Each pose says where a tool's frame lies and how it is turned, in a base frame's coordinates. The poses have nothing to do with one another.
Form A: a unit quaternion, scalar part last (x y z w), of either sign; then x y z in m.
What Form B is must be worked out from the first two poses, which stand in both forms.
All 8 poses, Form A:
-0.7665, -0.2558, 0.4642, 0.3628, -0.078, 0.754, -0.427
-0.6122, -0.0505, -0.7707, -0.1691, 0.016, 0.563, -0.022
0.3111, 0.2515, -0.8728, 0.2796, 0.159, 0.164, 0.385
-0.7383, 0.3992, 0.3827, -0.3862, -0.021, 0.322, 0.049
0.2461, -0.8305, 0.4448, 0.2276, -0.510, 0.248, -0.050
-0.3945, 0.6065, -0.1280, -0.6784, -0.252, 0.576, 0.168
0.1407, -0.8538, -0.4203, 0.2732, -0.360, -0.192, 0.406
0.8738, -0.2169, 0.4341, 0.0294, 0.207, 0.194, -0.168
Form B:
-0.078, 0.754, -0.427, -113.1, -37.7, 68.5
0.016, 0.563, -0.022, 99.7, 8.2, 125.5
0.159, 0.164, 0.385, 47.8, 38.6, -134.1
-0.021, 0.322, 0.049, 107.7, -58.2, -55.8
-0.510, 0.248, -0.050, 38.8, -131.1, 70.2
-0.252, 0.576, 0.168, 50.8, -78.1, 16.5
-0.360, -0.192, 0.406, 21.7, -131.6, -64.8
0.207, 0.194, -0.168, 154.4, -38.3, 76.7

